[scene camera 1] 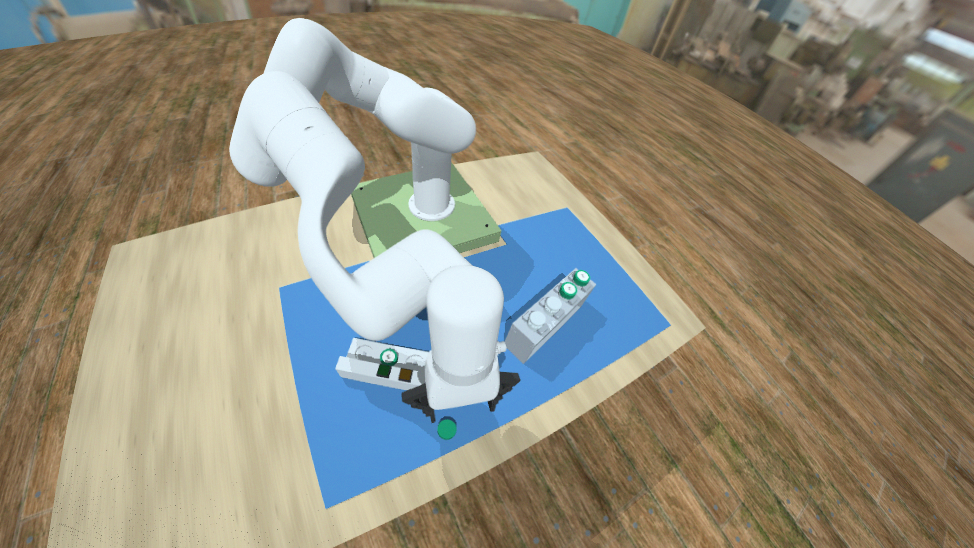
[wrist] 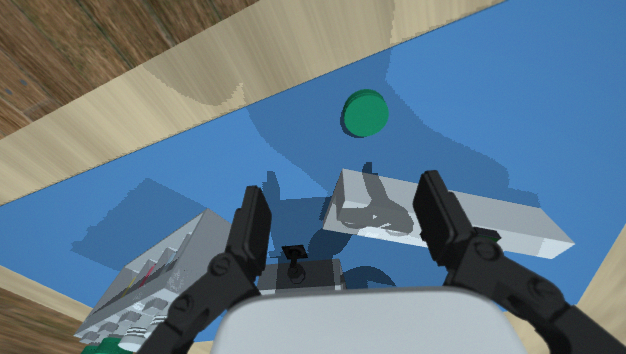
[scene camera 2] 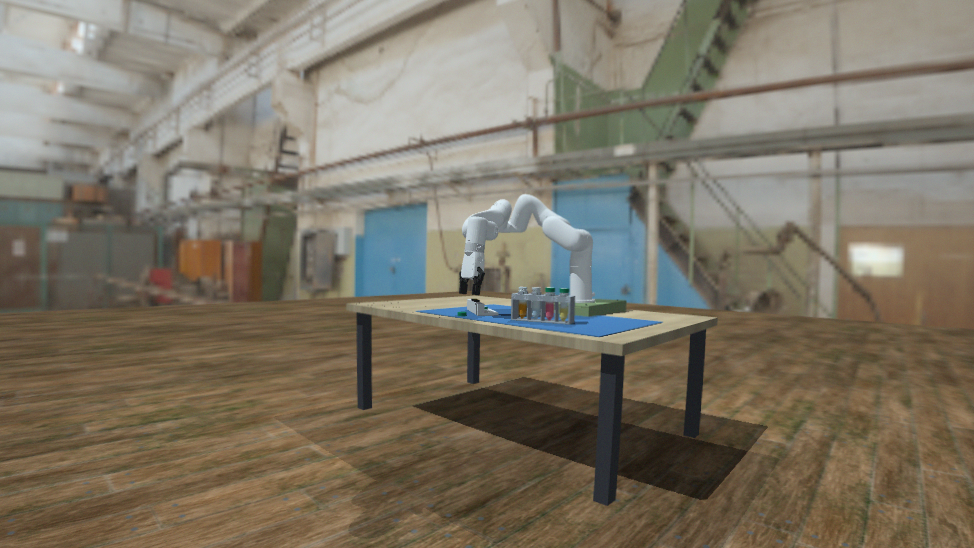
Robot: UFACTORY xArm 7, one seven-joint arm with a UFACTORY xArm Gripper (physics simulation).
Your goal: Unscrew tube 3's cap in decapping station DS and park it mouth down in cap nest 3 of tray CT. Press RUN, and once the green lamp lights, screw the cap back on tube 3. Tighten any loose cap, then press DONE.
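Frame: origin at the arm's base, x ahead, y left, z up, level; metres.
Seen in the pictures: gripper, between the fingertips: (scene camera 1: 461, 408) (wrist: 339, 193) (scene camera 2: 469, 294); arm's base, origin of its link: (scene camera 1: 431, 205) (scene camera 2: 580, 301).
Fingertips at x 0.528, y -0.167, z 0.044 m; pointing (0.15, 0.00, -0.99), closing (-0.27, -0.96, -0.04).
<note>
Offsets run from my fingertips to a thing's top centre. "pt": to the spot under its first point. Level surfaces: height alone.
My gripper (scene camera 1: 463, 413) (scene camera 2: 469, 293) (wrist: 339, 193) is open and empty above the mat. A green cap {dz -0.069, dx +0.008, dy -0.027 m} (scene camera 1: 446, 428) (scene camera 2: 461, 314) (wrist: 366, 115) lies on the mat, plain green face up, beyond the fingertips in the wrist view. White tray CT {pt dz -0.038, dx -0.159, dy -0.153 m} (scene camera 1: 347, 368) (wrist: 520, 217) is partly under the arm; a green-rimmed cap {dz -0.063, dx -0.163, dy -0.074 m} (scene camera 1: 388, 356) with a pale centre sits in one nest. Its dark green window {pt dz -0.029, dx -0.126, dy -0.091 m} (scene camera 1: 384, 370) and amber window {pt dz -0.030, dx -0.104, dy -0.059 m} (scene camera 1: 405, 374) look unlit. A grey block {dz +0.001, dx -0.222, dy +0.124 m} (wrist: 320, 275) with a black top piece may be station DS; the arm hides it in scene camera 1. Cap numbers are unreadable.
A grey rack (scene camera 1: 521, 340) (scene camera 2: 572, 310) (wrist: 200, 237) stands right of the arm in scene camera 1, holding several tubes. Two have green caps {dz +0.038, dx -0.109, dy +0.294 m} (scene camera 1: 568, 290) {dz +0.038, dx -0.124, dy +0.344 m} (scene camera 1: 581, 277); two have pale tops {pt dz +0.036, dx -0.080, dy +0.191 m} (scene camera 1: 536, 318) {pt dz +0.036, dx -0.094, dy +0.242 m} (scene camera 1: 553, 303). The green base (scene camera 1: 381, 224) is behind the blue mat {dz -0.083 m} (scene camera 1: 613, 299).
</note>
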